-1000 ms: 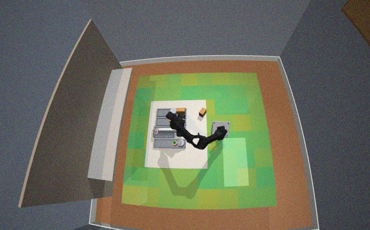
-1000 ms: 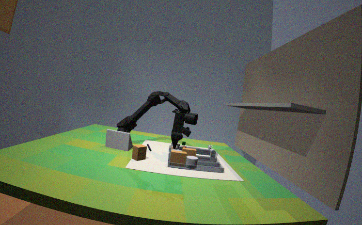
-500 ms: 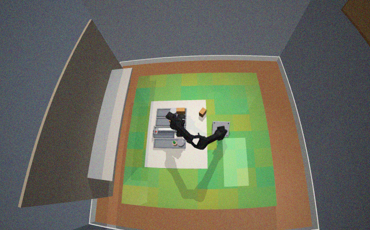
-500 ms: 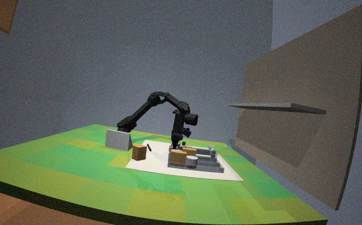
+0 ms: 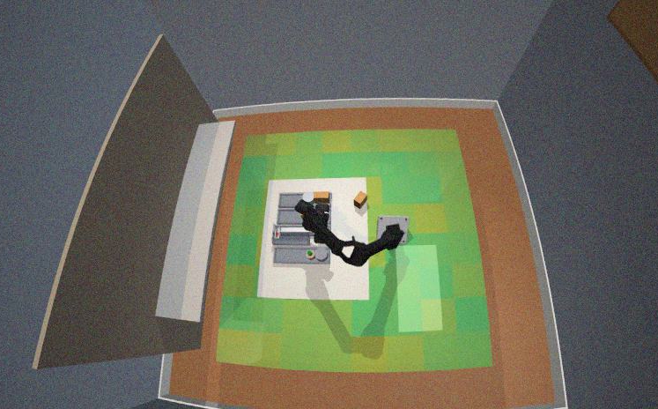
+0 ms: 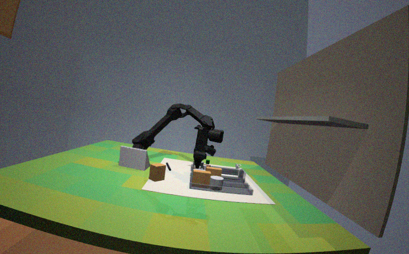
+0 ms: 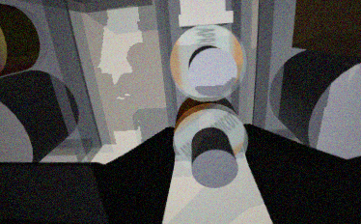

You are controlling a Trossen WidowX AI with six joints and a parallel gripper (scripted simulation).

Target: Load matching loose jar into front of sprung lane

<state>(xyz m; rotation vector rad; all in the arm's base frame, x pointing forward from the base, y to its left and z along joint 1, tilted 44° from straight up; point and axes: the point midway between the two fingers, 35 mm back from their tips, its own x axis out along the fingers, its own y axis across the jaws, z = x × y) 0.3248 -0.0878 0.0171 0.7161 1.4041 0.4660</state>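
Right now the white mat is 6 cm ahead of my gripper tip, 1 cm to the left of it and 4 cm below it. From my gripper tip the other things lie so: black rod (15 cm behind, 11 cm to the left, 3 cm below); shelf (50 cm ahead, 3 cm to the right, 33 cm above); brown box (20 cm behind, 13 cm to the right, 1 cm below).
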